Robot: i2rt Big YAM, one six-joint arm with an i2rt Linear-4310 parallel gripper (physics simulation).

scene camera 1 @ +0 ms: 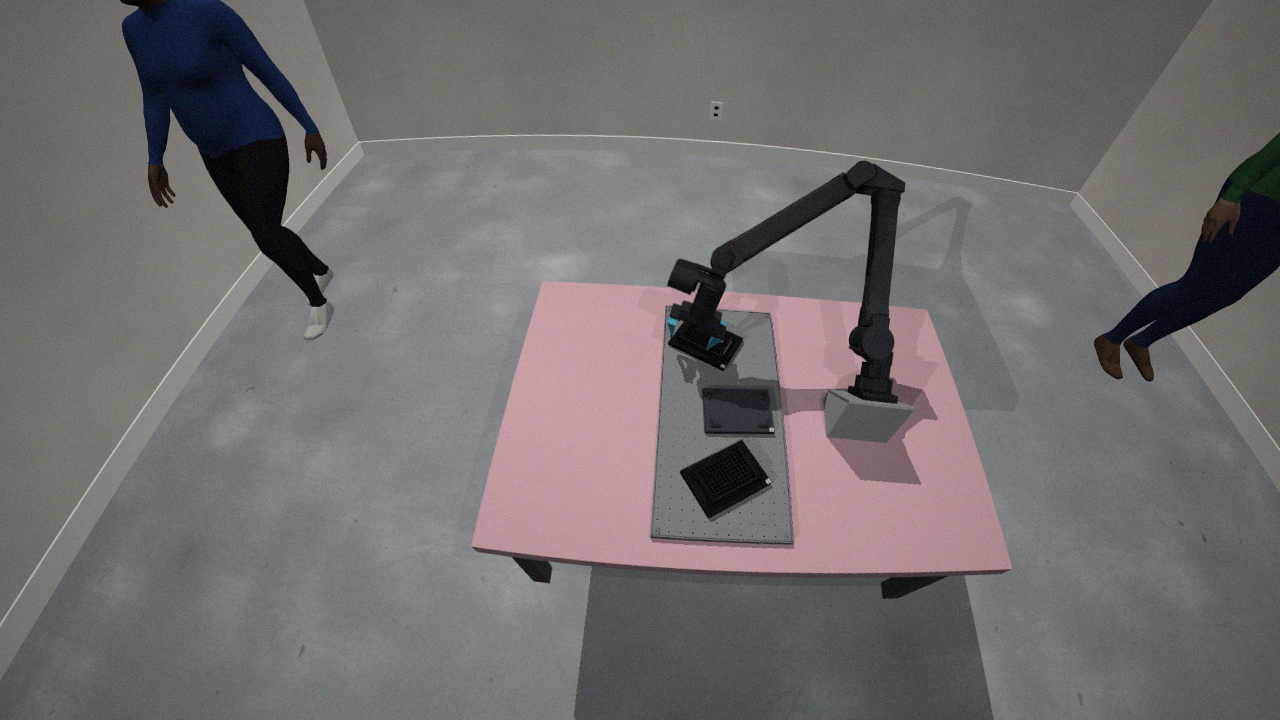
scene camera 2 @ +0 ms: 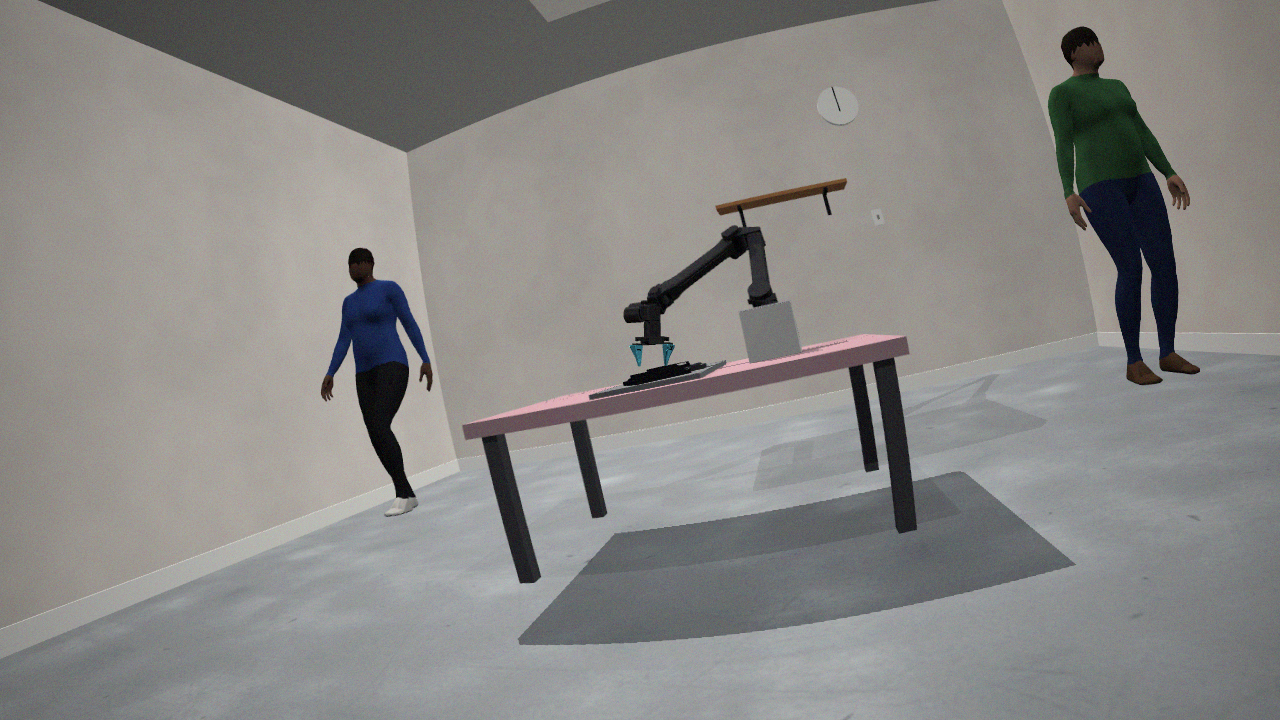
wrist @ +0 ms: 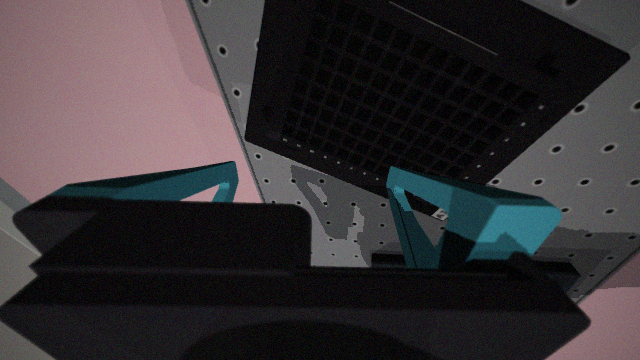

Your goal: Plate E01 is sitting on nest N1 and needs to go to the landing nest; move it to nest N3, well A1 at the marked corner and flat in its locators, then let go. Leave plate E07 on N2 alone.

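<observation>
A black gridded plate [scene camera 1: 726, 347] [wrist: 400, 90] sits on a dark nest at the far end of the pegboard, with its white corner tag [scene camera 1: 723, 366] [wrist: 440, 214] toward the middle nest. My gripper [scene camera 1: 694, 335] [scene camera 2: 653, 363] [wrist: 313, 173] is open and empty, its teal fingers above this plate; in the wrist view they stand off toward its tagged side. The middle nest [scene camera 1: 738, 410] is empty, with a white mark at one corner. A second black plate [scene camera 1: 725, 479] sits turned on the near nest, its tag to the right. The plate and nest names are not readable.
The grey pegboard [scene camera 1: 680, 530] [scene camera 2: 608, 392] [wrist: 565, 125] lies on the pink table [scene camera 1: 572, 429] [scene camera 2: 841, 357]. The arm's grey base block [scene camera 1: 863, 419] [scene camera 2: 769, 331] stands right of the board. A person in blue [scene camera 1: 201, 80] [scene camera 2: 374, 326] and one in green [scene camera 2: 1105, 129] stand away from the table.
</observation>
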